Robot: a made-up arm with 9 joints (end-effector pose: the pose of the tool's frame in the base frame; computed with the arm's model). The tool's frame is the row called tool. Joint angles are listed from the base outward.
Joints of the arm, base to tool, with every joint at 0 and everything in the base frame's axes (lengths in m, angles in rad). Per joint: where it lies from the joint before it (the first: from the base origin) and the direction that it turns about. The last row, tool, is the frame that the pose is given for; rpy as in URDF.
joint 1: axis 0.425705 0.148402 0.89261 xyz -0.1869 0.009 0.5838
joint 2: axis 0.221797 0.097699 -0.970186 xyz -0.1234 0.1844 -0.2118
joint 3: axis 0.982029 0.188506 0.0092 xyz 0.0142 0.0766 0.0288
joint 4: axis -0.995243 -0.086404 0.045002 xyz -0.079 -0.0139 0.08
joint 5: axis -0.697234 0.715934 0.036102 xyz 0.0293 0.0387 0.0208
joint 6: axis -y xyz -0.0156 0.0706 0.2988
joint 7: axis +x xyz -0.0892 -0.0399 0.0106
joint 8: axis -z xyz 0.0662 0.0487 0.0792
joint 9: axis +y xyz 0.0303 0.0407 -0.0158
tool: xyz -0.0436 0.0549 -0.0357 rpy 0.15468 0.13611 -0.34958
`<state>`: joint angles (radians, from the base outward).
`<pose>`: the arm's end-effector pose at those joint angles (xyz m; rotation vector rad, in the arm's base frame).
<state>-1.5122 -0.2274 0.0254 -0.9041 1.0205 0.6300 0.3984 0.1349 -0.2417</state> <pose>0.2346 0.2475 0.6668 0.1766 -0.5298 -1.2609</pose>
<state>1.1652 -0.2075 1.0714 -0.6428 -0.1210 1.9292 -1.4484 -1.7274 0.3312</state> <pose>-0.2197 -0.0237 0.5008 0.3011 0.8283 0.8133</pose>
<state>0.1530 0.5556 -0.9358 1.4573 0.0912 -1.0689 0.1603 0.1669 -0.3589</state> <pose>-0.2618 0.4258 0.1046 -2.0631 -0.0371 -1.4099</pose>
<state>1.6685 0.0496 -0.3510 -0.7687 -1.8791 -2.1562 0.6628 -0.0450 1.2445</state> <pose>-0.3309 -0.3065 0.4641 0.3214 -0.9940 -2.2423</pose>
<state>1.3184 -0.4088 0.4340 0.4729 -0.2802 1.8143 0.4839 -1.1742 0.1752</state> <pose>-0.4951 -0.2036 0.7279 1.4940 -2.0250 1.2157</pose>
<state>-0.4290 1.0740 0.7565 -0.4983 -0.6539 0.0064 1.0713 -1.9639 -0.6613</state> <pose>-0.5447 0.4019 0.4522 0.4038 2.9400 -0.3239</pose>
